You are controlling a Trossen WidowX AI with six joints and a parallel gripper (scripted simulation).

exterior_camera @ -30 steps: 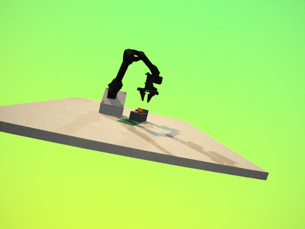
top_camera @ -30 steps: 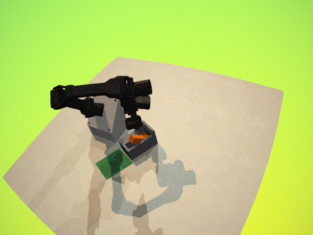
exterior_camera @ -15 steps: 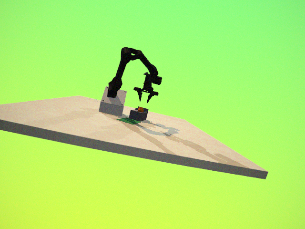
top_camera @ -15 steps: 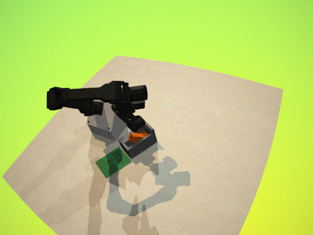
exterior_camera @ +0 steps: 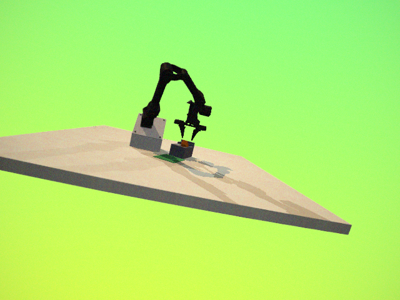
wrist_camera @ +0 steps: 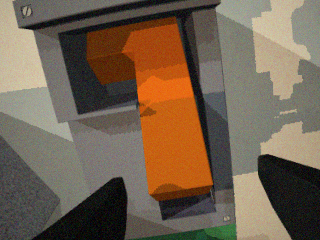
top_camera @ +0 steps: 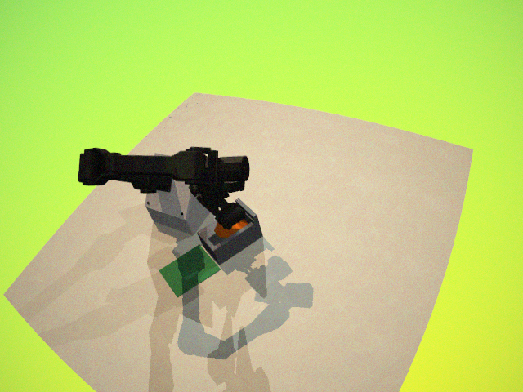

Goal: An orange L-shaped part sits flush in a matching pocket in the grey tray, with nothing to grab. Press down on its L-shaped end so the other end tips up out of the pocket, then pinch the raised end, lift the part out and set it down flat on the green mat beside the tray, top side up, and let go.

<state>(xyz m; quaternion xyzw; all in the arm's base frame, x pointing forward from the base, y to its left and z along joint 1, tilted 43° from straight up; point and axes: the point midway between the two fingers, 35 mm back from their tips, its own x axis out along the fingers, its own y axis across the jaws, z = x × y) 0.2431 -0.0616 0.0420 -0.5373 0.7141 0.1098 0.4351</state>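
Now: gripper tip 6 cm above the orange L-shaped part and 4 cm to the right of it. The rest, counted from my gripper tip: green mat (12 cm to the right, 12 cm below, 9 cm behind).
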